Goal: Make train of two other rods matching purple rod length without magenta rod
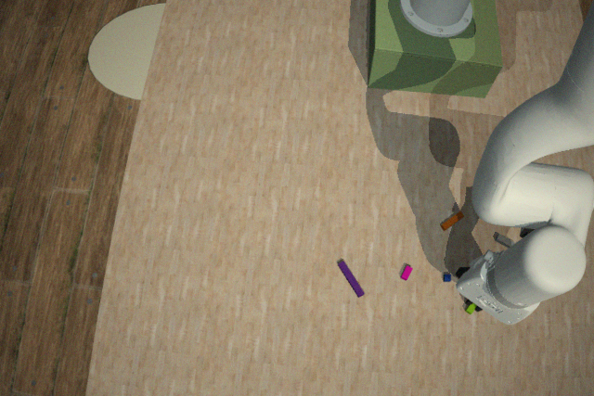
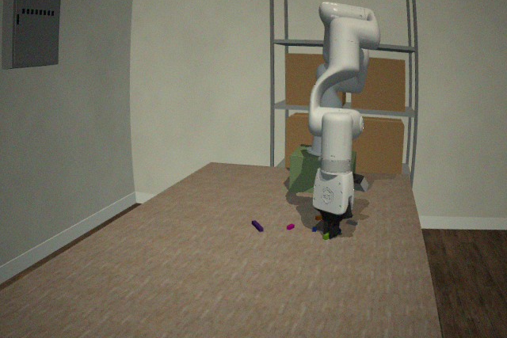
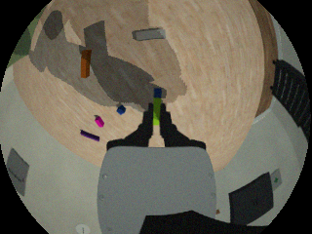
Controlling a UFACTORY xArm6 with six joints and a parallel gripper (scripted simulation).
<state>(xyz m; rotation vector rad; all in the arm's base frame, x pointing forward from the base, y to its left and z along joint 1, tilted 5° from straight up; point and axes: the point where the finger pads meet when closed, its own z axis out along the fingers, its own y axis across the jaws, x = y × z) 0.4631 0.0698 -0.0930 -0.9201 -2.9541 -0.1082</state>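
My gripper is now 20 mm above the lime rod. Also, from my hand: grey rod 90 mm behind, 50 mm to the left, 20 mm below; magenta rod 110 mm to the right, 40 mm behind, 20 mm below; orange rod 130 mm behind, 30 mm to the right, 20 mm below.
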